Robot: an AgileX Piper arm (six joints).
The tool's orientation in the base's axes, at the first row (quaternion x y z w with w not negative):
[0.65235, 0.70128, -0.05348, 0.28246]
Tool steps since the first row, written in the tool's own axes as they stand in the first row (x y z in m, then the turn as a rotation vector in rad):
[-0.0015, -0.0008, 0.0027, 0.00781, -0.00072, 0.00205]
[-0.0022, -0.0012, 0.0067, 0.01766, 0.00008, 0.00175]
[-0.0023, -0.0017, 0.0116, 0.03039, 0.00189, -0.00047]
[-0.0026, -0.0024, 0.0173, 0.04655, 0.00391, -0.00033]
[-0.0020, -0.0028, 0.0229, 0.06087, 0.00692, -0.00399]
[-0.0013, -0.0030, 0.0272, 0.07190, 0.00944, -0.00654]
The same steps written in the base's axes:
[0.0001, -0.0026, -0.0018, 0.00007, 0.00590, -0.00556]
[0.0010, -0.0051, -0.0049, 0.00084, 0.01486, -0.00967]
[0.0022, -0.0074, -0.0091, 0.00196, 0.02737, -0.01321]
[0.0034, -0.0103, -0.0139, 0.00409, 0.04189, -0.02027]
[0.0048, -0.0123, -0.0190, 0.00589, 0.05662, -0.02300]
[0.0060, -0.0136, -0.0230, 0.00756, 0.06787, -0.02527]

